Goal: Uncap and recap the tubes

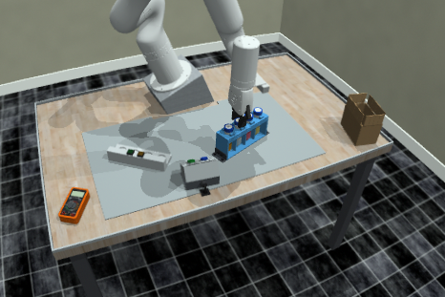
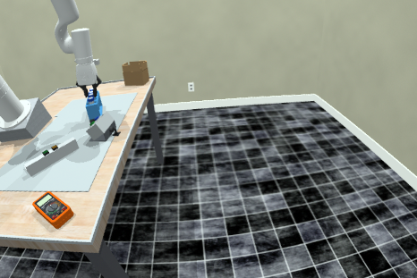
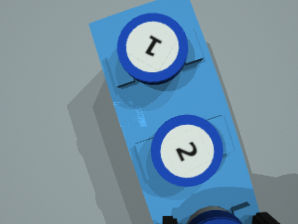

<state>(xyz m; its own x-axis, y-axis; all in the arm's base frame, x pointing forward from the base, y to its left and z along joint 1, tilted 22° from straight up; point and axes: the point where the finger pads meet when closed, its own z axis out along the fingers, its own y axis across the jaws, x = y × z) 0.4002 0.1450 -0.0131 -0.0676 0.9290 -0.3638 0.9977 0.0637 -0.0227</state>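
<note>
My hand is 20 mm short of the blue-and-white cap, 50 mm to the left of it and 20 mm above it. The rest, counted from my hand: green key (90 mm ahead, 210 mm to the right, 60 mm below); blue key (90 mm ahead, 170 mm to the right, 60 mm below); key housing (110 mm ahead, 190 mm to the right, 80 mm below).
</note>
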